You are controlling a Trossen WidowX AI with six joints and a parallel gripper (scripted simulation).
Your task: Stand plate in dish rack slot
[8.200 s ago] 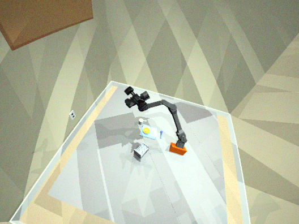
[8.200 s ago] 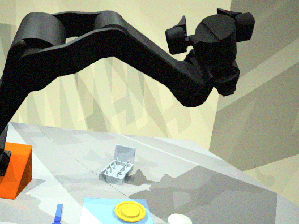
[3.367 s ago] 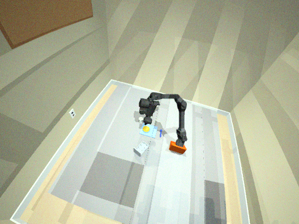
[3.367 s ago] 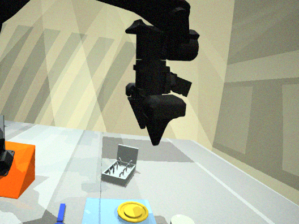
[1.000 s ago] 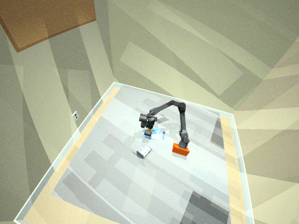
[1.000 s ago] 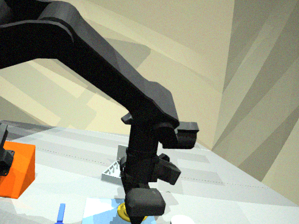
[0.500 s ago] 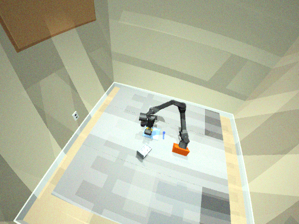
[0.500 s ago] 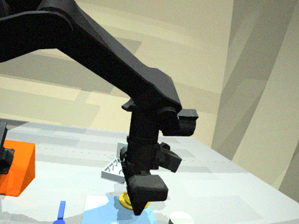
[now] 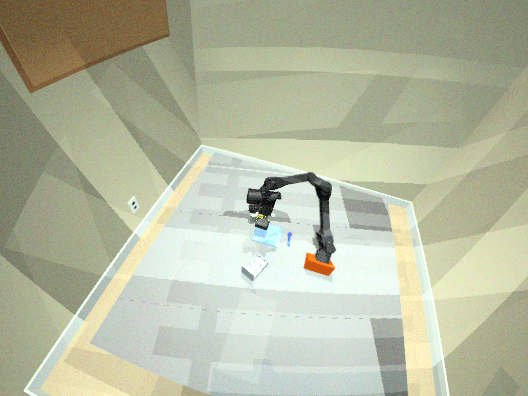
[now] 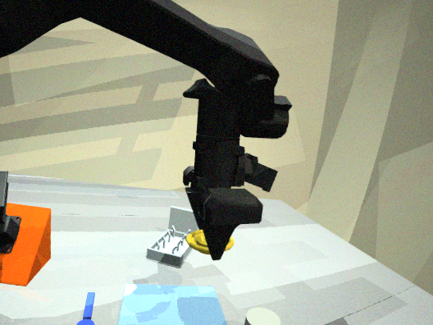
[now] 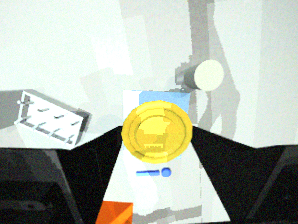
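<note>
Now: the grey dish rack 200 mm to the left of my gripper tip, 90 mm below it and 30 mm behind it. Also, from my gripper tip: white cup: 80 mm to the right, 80 mm below, 60 mm ahead; then light blue mat: 110 mm below, 40 mm behind, 10 mm to the right; then yellow plate: 10 mm above.
</note>
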